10 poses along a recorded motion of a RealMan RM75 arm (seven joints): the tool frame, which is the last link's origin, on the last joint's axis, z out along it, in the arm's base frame.
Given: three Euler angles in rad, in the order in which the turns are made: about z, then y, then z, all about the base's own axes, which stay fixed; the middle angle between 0 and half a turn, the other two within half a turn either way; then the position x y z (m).
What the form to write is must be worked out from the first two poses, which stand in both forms.
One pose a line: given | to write
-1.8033 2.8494 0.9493 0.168 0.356 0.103 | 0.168 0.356 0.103 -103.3 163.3 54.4
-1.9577 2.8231 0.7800 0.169 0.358 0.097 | 0.169 0.358 0.097 -112.2 161.8 44.7
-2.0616 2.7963 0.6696 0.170 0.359 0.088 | 0.170 0.359 0.088 -118.1 160.2 38.4
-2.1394 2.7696 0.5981 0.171 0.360 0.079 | 0.171 0.360 0.079 -122.6 158.7 34.3
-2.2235 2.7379 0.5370 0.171 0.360 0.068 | 0.171 0.360 0.068 -127.4 156.9 30.8
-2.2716 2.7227 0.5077 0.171 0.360 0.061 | 0.171 0.360 0.061 -130.2 156.0 29.1
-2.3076 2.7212 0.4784 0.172 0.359 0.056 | 0.172 0.359 0.056 -132.2 155.9 27.4
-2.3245 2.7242 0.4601 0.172 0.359 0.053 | 0.172 0.359 0.053 -133.2 156.1 26.4
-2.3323 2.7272 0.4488 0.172 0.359 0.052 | 0.172 0.359 0.052 -133.6 156.3 25.7
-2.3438 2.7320 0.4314 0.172 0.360 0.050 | 0.172 0.360 0.050 -134.3 156.5 24.7
